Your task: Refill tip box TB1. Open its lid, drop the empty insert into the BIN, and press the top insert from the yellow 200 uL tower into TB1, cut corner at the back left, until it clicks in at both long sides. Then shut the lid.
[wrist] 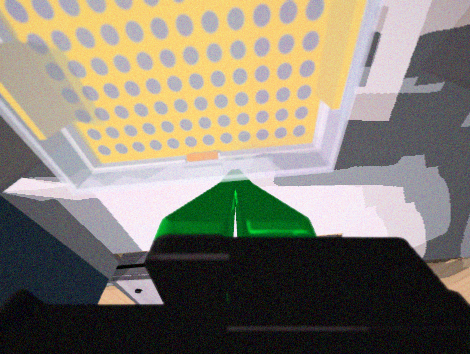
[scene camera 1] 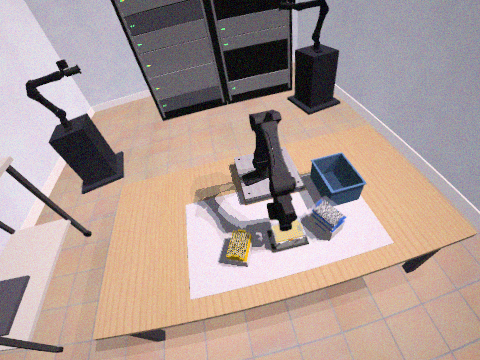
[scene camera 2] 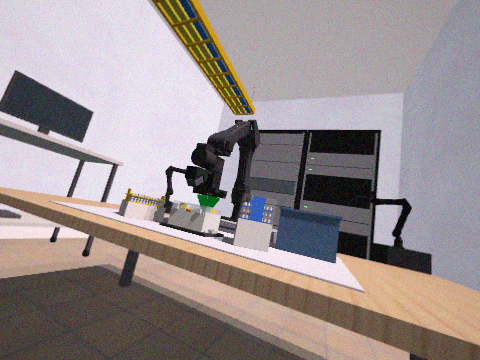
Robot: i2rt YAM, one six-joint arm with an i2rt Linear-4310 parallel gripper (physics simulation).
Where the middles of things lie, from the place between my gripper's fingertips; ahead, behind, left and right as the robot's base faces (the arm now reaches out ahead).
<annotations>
Right now the 200 uL tower (scene camera 2: 254, 224) is 17 cm to the left of my hand, 10 cm ahead of it and 2 cm above it. Round my hand: blue bin (scene camera 2: 315, 235) 34 cm to the left, 6 cm behind, 2 cm above.
</annotations>
